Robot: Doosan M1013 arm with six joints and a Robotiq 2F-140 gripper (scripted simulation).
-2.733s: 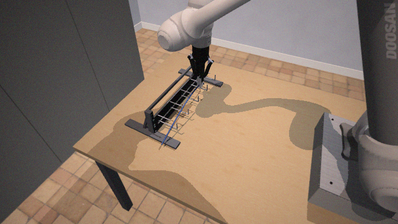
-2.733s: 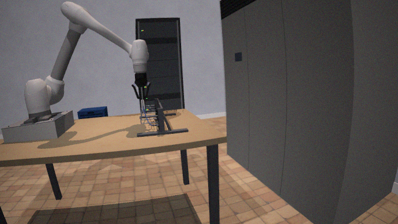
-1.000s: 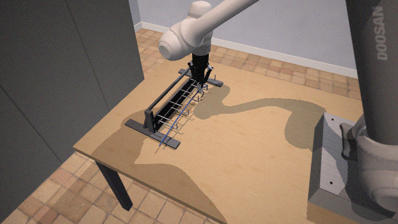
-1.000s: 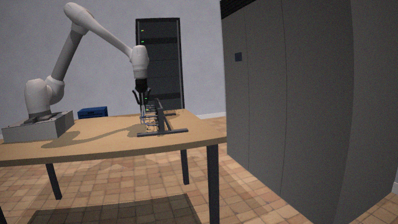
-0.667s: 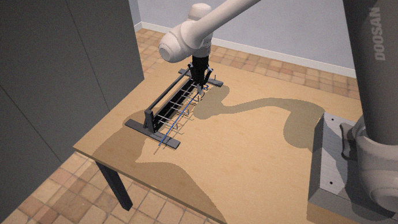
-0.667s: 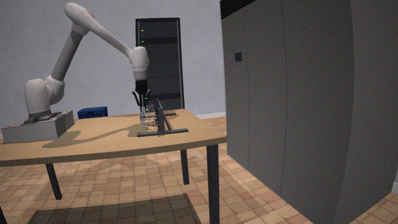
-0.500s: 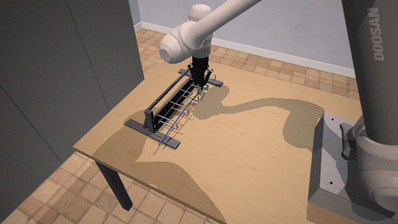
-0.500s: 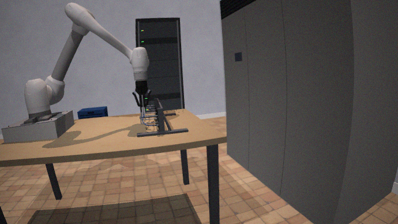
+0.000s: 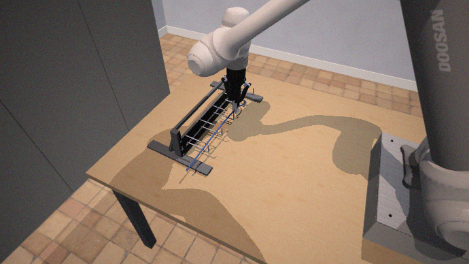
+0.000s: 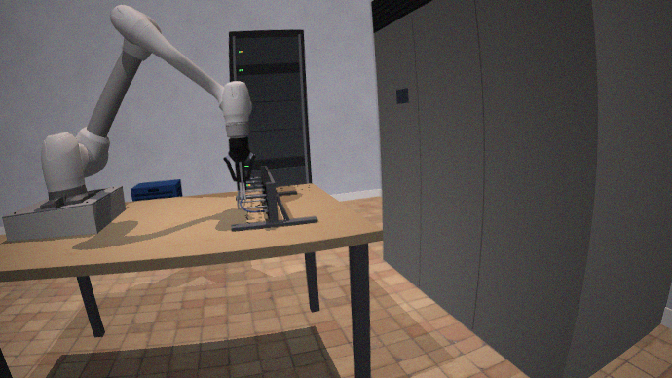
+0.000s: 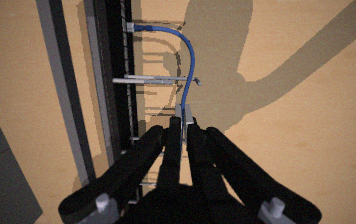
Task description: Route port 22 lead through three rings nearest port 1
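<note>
My hand is 100 mm short of the rack, 40 mm to the right of it and 20 mm above it.
</note>
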